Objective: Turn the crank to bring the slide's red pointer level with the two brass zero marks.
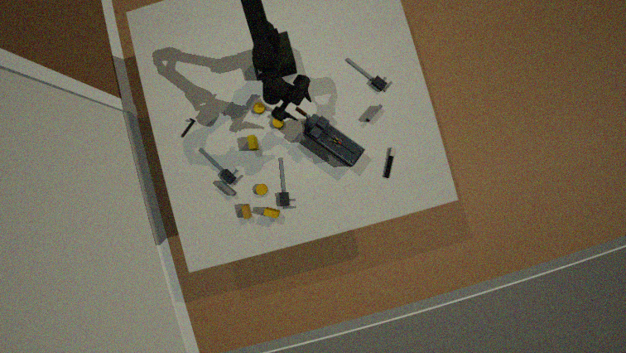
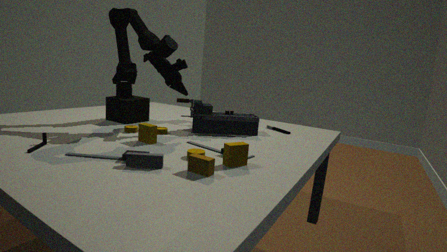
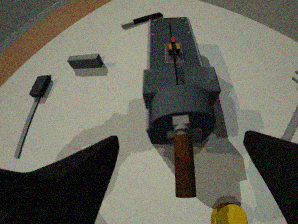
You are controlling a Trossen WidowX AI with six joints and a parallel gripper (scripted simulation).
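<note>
Now: gripper tip 10 mm past the brown crank handle, 10 mm to the left of it and 30 mm above it. The rest, counted from my gripper tip: slide (170 mm ahead, 90 mm to the left, 60 mm below); then black l-shaped key (210 mm behind, 490 mm to the right, 130 mm below); then black bar (320 mm ahead, 280 mm to the left, 140 mm below).
</note>
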